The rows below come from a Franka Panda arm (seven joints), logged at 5 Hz.
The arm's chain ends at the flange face. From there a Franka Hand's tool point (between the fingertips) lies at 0.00 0.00 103.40 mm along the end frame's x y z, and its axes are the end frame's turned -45 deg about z.
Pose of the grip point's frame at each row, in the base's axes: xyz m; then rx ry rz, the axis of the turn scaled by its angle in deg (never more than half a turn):
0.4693, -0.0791, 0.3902, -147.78, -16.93, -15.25
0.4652, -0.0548, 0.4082, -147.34, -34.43, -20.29
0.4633, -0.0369, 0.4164, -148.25, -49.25, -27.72
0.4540, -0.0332, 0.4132, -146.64, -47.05, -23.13
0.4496, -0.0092, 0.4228, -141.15, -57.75, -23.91
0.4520, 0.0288, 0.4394, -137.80, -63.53, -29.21
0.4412, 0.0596, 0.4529, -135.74, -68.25, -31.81
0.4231, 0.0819, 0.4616, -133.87, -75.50, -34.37
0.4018, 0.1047, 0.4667, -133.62, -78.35, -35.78
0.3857, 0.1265, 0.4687, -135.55, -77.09, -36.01
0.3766, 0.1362, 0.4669, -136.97, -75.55, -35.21
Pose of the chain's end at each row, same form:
0.4558, -0.1331, 0.4773, -141.73, 40.55, 1.48
0.4509, -0.1065, 0.4966, -146.90, 24.18, -4.47
0.4424, -0.0829, 0.5066, -151.59, 10.93, -13.78
0.4392, -0.0821, 0.5031, -150.33, 12.39, -8.38
0.4385, -0.0615, 0.5113, -149.30, 0.65, -8.47
0.4371, -0.0262, 0.5257, -147.46, -5.80, -13.25
0.4249, 0.0039, 0.5385, -146.86, -10.77, -15.84
0.4052, 0.0274, 0.5476, -147.29, -17.88, -19.08
0.3823, 0.0513, 0.5531, -147.78, -20.47, -20.97
0.3645, 0.0749, 0.5557, -148.93, -18.62, -21.65
0.3553, 0.0857, 0.5546, -149.76, -16.75, -21.09

